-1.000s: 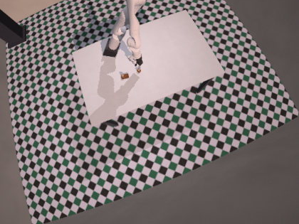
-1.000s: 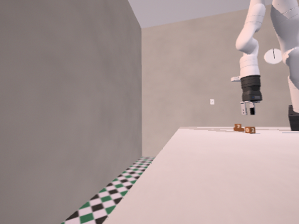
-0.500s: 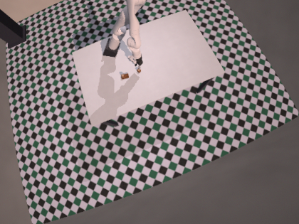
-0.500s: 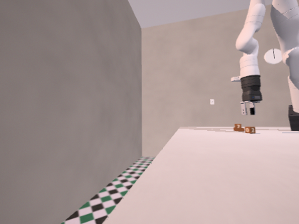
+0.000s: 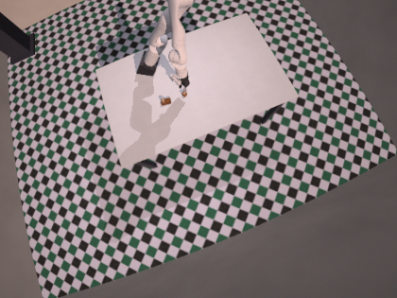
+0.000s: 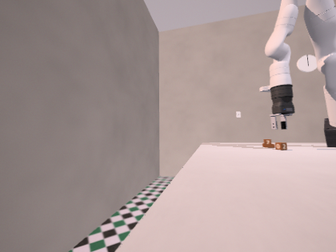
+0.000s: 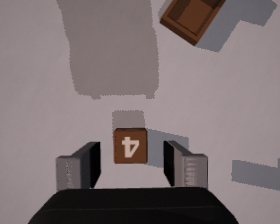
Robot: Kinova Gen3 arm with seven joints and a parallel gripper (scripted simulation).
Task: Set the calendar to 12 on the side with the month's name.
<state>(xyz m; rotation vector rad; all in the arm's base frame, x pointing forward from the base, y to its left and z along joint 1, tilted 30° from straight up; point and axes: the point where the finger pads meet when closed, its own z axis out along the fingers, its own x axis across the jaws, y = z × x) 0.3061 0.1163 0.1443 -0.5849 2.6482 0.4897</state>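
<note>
The brown cube lies 90 mm below my hand. From my hand the other things lie so: brown wooden tray (150 mm to the right, 100 mm below, 10 mm ahead).
</note>
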